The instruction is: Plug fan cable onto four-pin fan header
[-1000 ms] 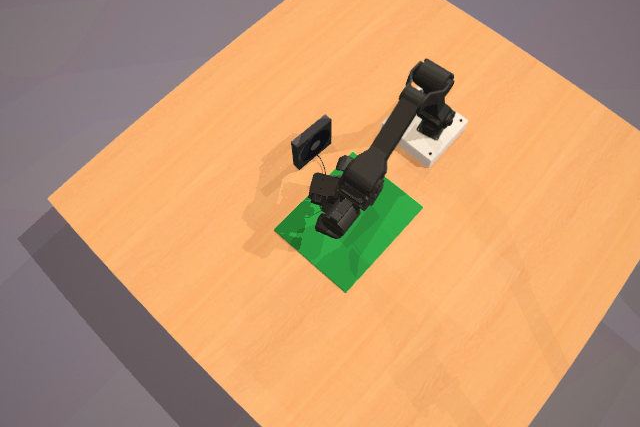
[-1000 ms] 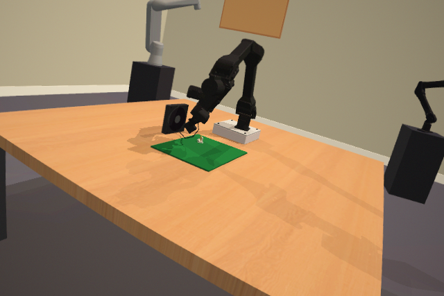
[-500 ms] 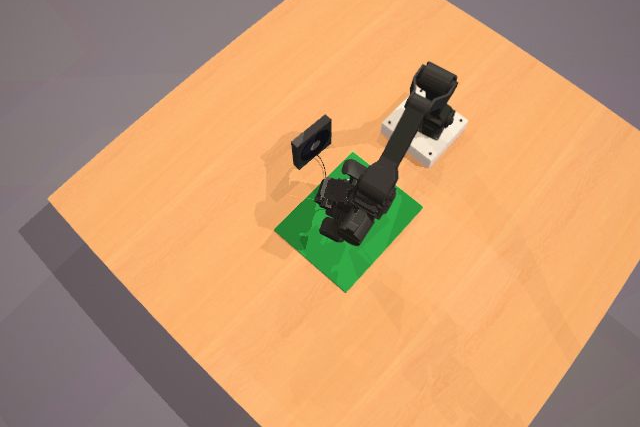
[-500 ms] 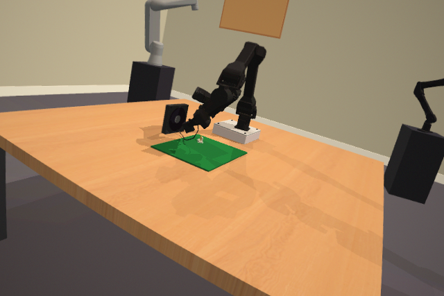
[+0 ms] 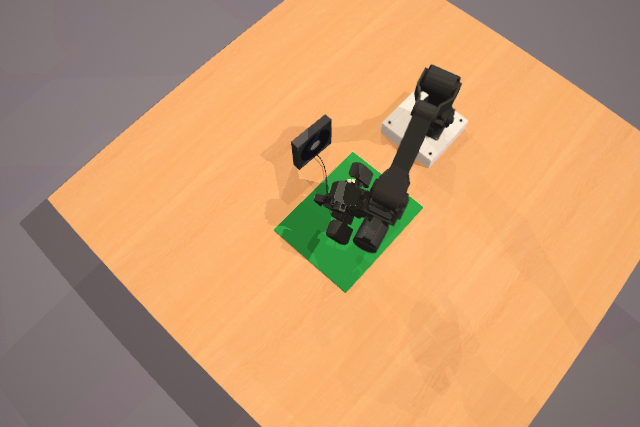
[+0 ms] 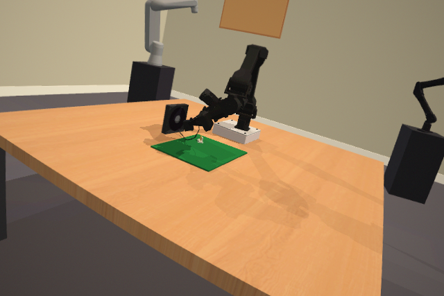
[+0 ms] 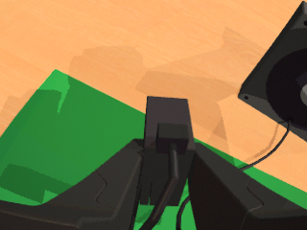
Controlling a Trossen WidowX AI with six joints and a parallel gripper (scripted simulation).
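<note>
My gripper tip is 110 mm above the green board, 60 mm to the right of it and 20 mm past it. Also, from my gripper tip: black fan: 140 mm behind, 110 mm to the right, 40 mm below; then dark plug: 10 mm below; then white four-pin fan header: 110 mm behind, 90 mm below, 20 mm to the left.
</note>
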